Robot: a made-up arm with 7 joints.
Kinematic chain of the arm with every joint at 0, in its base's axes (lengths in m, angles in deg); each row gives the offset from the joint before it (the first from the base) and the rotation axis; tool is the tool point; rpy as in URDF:
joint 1: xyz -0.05 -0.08 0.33 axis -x
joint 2: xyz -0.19 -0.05 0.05 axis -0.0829 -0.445 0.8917
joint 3: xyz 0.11 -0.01 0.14 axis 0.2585 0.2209 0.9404
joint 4: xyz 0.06 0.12 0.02 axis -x
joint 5: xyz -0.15 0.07 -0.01 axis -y
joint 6: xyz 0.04 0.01 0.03 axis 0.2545 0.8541 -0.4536
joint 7: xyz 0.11 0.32 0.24 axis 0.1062 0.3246 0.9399
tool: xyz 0.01 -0.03 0 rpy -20.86 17.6 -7.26
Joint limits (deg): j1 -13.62..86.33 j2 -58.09..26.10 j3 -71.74..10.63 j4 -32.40..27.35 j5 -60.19..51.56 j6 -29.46..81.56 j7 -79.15..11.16
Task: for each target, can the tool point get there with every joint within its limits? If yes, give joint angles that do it. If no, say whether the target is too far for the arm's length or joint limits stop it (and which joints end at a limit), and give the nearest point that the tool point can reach.
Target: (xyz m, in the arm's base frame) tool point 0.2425 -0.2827 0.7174
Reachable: yes | joints 41.86 -37.42 -54.11 2.53 1.01 68.56 -69.61
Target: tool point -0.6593 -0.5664 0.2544
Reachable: no: joint limits stop it (at a limit: joint 2, joint 3, joint 4, joint 6, joint 7) | nearest point -0.3593 -0.4608 0.2708 | short by 0.319 m
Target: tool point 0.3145 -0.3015 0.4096
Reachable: yes | joints -5.86 -23.26 -38.03 9.55 -10.16 63.46 -31.98
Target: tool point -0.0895 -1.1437 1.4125
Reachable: no: too far | nearest point -0.0035 -0.5159 0.7736 | short by 0.900 m
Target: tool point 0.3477 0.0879 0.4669
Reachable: yes | joints 57.78 -10.12 -36.43 10.03 -7.34 53.19 -36.50
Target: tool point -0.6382 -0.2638 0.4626
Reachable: no: joint limits stop it (at a limit: joint 2, joint 3, joint 4, joint 5, joint 6, joint 7) | nearest point -0.3679 -0.3638 0.5347 | short by 0.297 m
